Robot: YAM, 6 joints.
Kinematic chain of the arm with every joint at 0, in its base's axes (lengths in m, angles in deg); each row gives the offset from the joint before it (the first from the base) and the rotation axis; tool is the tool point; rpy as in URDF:
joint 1: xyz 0 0 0.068 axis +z
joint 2: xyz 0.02 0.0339 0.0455 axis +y
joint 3: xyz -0.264 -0.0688 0 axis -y
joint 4: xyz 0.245 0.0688 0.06 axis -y
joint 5: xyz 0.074 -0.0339 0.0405 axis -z
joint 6: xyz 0.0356 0 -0.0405 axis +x
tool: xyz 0 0 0 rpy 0 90 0
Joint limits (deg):
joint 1: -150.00..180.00
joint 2: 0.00..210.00
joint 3: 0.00..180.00
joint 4: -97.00..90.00
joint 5: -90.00..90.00
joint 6: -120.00..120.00
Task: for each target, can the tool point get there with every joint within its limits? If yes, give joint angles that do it. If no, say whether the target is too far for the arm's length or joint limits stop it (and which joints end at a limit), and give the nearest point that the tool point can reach.
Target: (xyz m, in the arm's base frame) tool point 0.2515 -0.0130 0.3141
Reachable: yes | joints 0.40 66.99 58.57 -29.87 24.55 -6.00
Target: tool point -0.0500 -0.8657 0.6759
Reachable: no: too far | nearest point -0.0312 -0.5405 0.4596 | short by 0.391 m
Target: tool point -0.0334 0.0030 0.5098
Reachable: yes | joints 55.56 34.05 89.68 -48.08 -55.15 81.26
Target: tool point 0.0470 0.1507 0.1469
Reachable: yes | joints 62.74 73.24 30.33 -52.24 -49.87 37.40
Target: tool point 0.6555 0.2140 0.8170
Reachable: no: too far | nearest point 0.4292 0.1401 0.5668 | short by 0.345 m
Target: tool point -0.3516 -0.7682 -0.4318
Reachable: no: too far | nearest point -0.2272 -0.4965 -0.2246 | short by 0.364 m
